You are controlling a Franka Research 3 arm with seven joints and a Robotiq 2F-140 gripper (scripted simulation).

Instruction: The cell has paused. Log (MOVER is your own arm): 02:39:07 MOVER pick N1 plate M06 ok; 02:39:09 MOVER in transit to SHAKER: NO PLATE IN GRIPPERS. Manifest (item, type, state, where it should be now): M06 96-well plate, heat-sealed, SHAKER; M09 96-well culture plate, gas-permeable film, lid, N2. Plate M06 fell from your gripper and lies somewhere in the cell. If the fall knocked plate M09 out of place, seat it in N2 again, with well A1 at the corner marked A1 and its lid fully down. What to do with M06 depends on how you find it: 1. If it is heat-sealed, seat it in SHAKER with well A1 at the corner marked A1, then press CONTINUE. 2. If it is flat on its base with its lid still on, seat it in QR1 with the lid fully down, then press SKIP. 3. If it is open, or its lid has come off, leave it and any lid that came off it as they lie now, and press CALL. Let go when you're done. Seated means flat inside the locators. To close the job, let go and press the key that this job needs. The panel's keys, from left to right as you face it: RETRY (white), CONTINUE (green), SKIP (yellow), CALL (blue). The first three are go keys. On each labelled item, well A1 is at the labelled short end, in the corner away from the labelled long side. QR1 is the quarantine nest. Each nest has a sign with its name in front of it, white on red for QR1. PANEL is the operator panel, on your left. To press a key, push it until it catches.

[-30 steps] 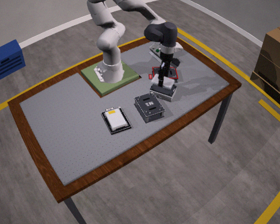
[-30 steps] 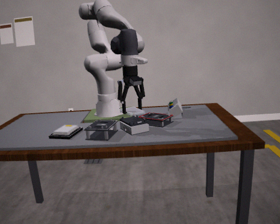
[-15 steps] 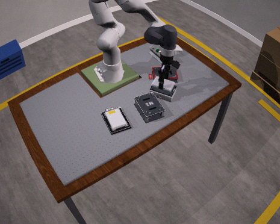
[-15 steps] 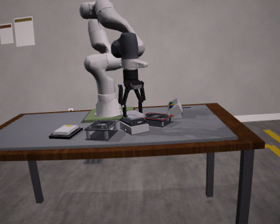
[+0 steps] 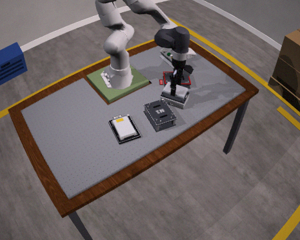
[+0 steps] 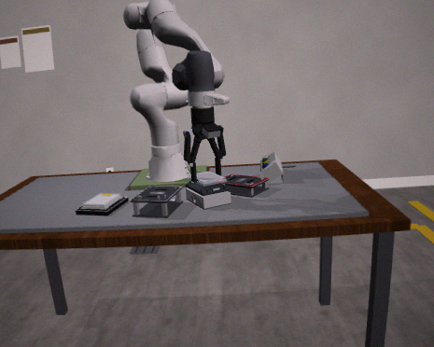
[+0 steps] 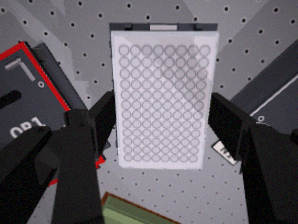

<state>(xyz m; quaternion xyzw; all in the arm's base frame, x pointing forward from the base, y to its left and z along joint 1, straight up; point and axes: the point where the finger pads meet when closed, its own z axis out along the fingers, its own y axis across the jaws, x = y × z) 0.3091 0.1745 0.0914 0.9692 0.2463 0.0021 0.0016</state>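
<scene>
Right now the heat-sealed plate is 20 mm below my hand. Also, from my hand: blue call key (220 mm to the left, 220 mm behind, 40 mm below); yellow skip key (270 mm behind, 220 mm to the left, 40 mm below); dark nest N1 (160 mm to the right, 60 mm ahead, 50 mm below).
</scene>
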